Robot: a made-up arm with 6 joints.
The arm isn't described. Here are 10 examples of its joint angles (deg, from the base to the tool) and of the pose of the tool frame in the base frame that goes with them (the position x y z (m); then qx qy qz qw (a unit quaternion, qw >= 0)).
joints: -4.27 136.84 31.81 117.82 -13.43 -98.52
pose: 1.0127 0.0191 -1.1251 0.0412 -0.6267 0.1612 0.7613
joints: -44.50 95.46 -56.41 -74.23 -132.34 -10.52
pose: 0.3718 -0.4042 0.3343 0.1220 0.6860 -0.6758 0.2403
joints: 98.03 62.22 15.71 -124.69 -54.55 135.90
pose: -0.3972 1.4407 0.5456 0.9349 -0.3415 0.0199 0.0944
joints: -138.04 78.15 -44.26 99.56 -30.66 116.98
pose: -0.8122 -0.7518 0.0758 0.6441 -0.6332 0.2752 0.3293
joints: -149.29 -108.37 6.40 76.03 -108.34 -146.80
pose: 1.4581 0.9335 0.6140 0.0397 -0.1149 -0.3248 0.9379
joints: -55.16 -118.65 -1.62 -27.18 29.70 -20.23
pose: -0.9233 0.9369 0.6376 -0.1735 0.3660 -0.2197 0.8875
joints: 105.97 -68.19 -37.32 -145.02 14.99 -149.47
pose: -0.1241 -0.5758 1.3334 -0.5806 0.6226 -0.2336 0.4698
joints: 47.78 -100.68 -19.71 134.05 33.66 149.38
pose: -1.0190 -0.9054 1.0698 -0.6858 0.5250 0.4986 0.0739
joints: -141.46 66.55 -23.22 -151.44 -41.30 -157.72
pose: -0.6972 -0.9326 0.3860 -0.7018 -0.5601 -0.2381 0.3703
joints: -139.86 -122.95 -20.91 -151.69 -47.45 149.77
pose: 1.0644 0.5426 0.5275 0.2380 0.2314 -0.9249 0.1854
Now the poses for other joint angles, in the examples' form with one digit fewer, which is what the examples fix.
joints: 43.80 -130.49 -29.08 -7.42 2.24 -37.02
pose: -0.552 -0.917 0.429 -0.488 0.420 0.490 0.588
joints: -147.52 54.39 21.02 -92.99 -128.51 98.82
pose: -1.211 -0.840 0.724 0.183 0.954 0.100 0.217
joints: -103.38 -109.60 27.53 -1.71 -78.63 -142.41
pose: 0.139 1.650 0.586 -0.066 0.543 0.398 0.736
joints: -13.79 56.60 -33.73 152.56 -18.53 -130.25
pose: 1.319 -0.081 0.558 -0.029 -0.774 0.133 0.618
